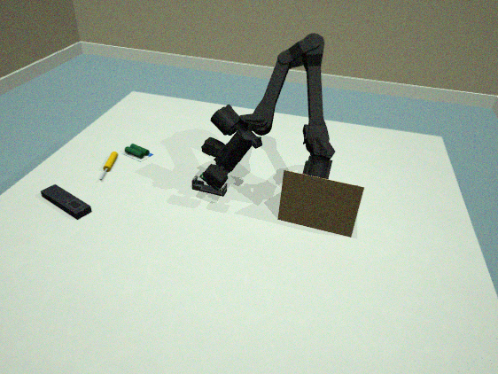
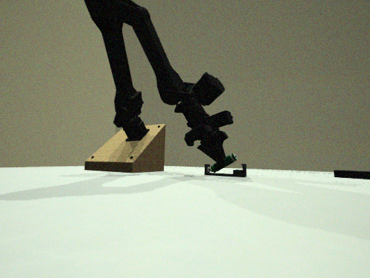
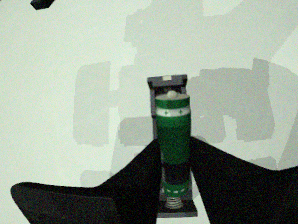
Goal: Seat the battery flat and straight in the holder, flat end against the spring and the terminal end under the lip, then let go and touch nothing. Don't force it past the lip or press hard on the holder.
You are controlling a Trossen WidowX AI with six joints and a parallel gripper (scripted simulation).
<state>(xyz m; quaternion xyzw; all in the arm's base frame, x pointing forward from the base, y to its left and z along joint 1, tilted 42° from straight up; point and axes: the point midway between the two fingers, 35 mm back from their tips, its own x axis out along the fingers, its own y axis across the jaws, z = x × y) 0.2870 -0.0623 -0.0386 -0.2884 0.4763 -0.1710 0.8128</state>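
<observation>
My gripper tip is now 10 mm below the green battery. Round my gripper tip: black bar 340 mm ahead, 200 mm to the left, 10 mm below; then yellow screwdriver 330 mm ahead, 10 mm to the left, 20 mm below.
</observation>
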